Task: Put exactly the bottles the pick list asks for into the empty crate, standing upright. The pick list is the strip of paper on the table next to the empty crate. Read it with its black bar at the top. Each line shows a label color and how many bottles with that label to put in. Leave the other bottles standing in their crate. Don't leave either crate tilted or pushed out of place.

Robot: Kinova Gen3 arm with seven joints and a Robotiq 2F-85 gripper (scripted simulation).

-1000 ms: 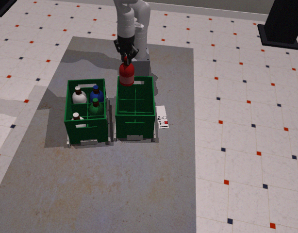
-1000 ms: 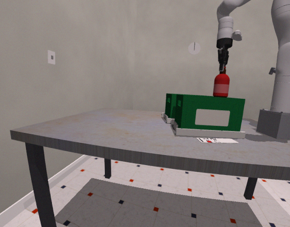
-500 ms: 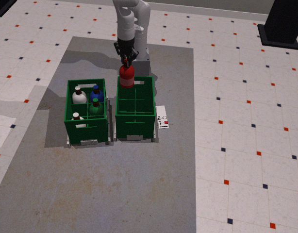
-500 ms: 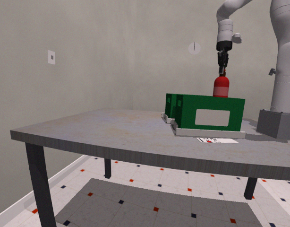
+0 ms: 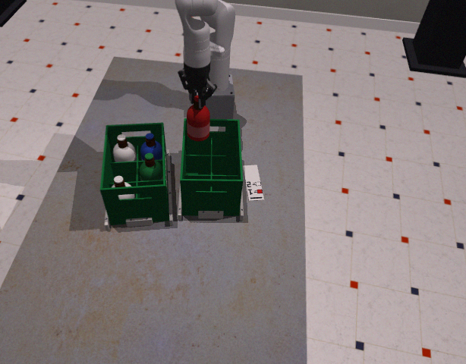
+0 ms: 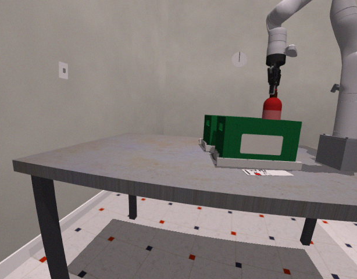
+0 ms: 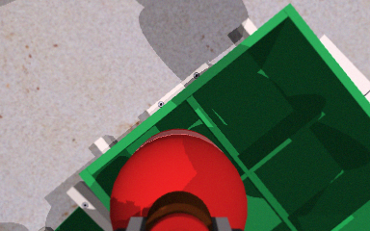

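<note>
Right now my hand is 70 mm above the red-label bottle. From my hand the other things lie so: green bottle (130 mm ahead, 130 mm to the right, 210 mm below); blue bottle (50 mm ahead, 150 mm to the right, 210 mm below); pick list (50 mm ahead, 200 mm to the left, 290 mm below).
</note>
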